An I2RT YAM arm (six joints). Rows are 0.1 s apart.
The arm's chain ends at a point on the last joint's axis. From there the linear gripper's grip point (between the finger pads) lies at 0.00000 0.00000 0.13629 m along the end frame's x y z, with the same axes.
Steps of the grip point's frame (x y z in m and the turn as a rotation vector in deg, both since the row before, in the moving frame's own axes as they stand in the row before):
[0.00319 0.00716 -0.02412 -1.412 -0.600 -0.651]
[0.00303 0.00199 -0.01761 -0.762 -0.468 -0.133]
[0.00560 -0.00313 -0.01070 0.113 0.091 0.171]
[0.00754 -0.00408 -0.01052 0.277 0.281 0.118]
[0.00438 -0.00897 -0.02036 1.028 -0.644 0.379]
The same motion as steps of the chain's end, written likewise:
[0.00460 0.00379 -0.02407 -1.412 -0.600 -0.651]
[0.00414 0.00018 -0.01759 -0.762 -0.468 -0.133]
[0.00538 -0.00286 -0.01070 0.113 0.091 0.171]
[0.00687 -0.00342 -0.01052 0.277 0.281 0.118]
[0.00590 -0.00652 -0.02033 1.028 -0.644 0.379]

